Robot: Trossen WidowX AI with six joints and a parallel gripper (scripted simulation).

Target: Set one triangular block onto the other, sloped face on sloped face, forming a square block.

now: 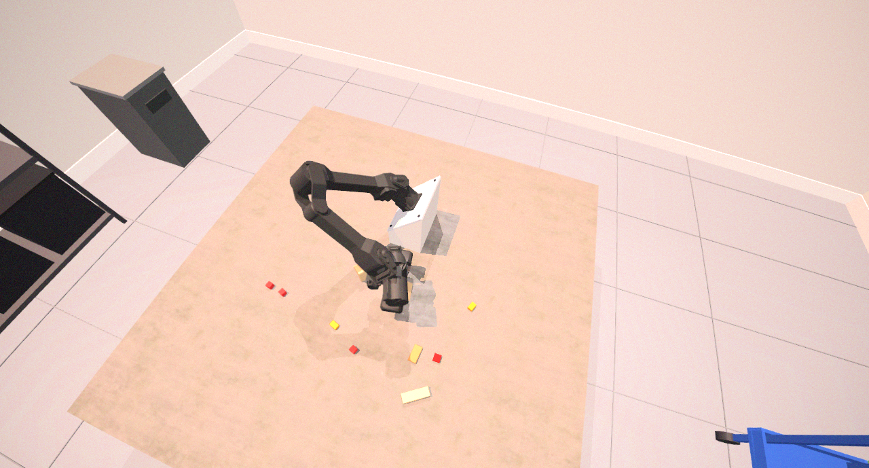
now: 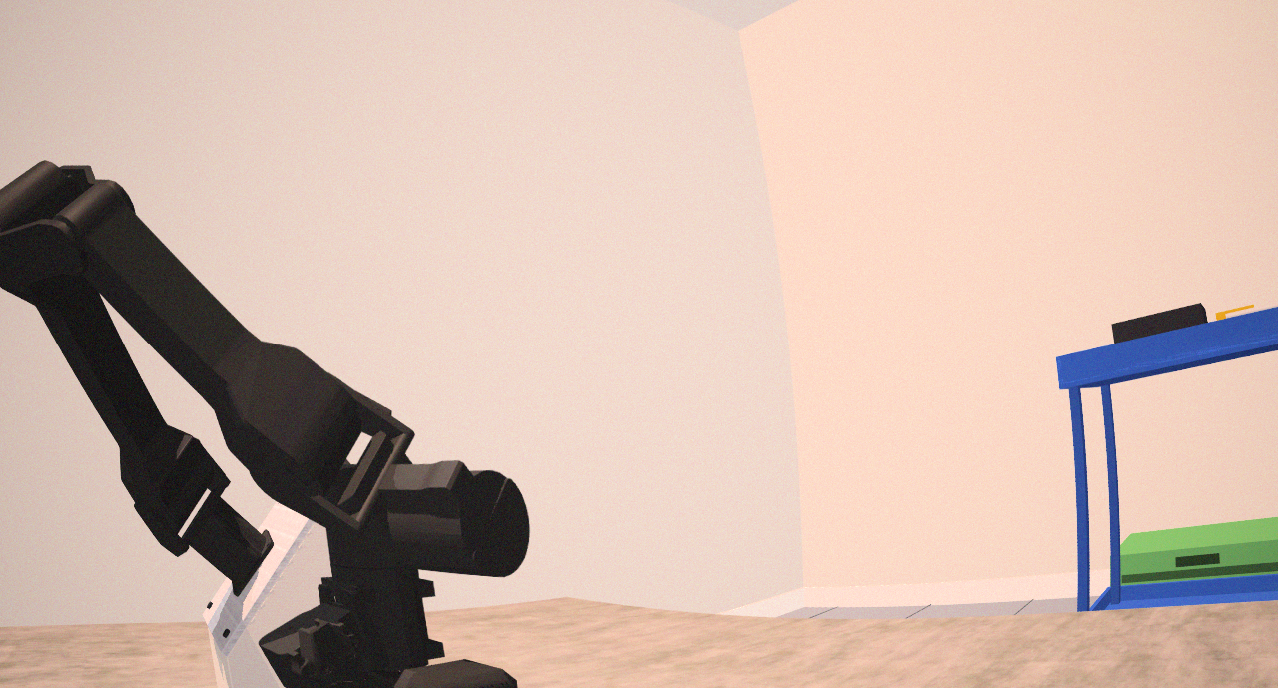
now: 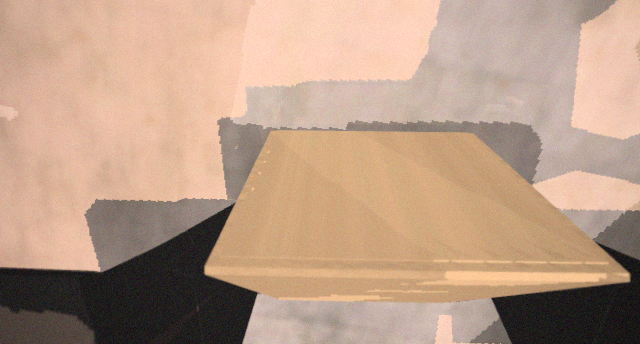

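My gripper tip is now 10 mm to the left of the wooden triangular block and 10 mm below it. The rest, counted from my gripper tip: long block 240 mm ahead, 180 mm to the left.
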